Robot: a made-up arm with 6 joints.
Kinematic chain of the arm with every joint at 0, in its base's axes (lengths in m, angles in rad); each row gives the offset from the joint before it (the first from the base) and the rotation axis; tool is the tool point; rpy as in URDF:
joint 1: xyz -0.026 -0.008 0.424 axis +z
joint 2: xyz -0.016 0.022 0 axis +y
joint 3: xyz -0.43 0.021 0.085 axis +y
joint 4: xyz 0.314 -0.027 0.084 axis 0.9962 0 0.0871
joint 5: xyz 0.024 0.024 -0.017 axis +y
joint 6: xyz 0.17 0.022 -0.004 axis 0.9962 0 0.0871
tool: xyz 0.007 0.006 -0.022 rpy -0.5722 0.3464 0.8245
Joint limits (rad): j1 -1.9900..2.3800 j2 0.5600..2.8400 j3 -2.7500..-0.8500 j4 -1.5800..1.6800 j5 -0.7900..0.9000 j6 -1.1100..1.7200
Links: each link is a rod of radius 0.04 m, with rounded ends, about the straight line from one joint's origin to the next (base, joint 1, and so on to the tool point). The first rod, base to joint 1, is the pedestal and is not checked.
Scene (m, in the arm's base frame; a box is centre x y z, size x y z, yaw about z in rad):
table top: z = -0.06
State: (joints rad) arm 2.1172 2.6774 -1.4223 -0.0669 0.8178 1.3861
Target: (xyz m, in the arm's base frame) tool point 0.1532 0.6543 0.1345
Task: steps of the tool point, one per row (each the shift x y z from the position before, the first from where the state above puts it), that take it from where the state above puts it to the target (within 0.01 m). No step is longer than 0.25 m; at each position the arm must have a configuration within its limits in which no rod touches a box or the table.
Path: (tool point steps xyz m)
1: 0.1143 0.1430 0.0055
2: 0.1705 0.1028 0.0163
3: 0.2104 0.0404 0.0268

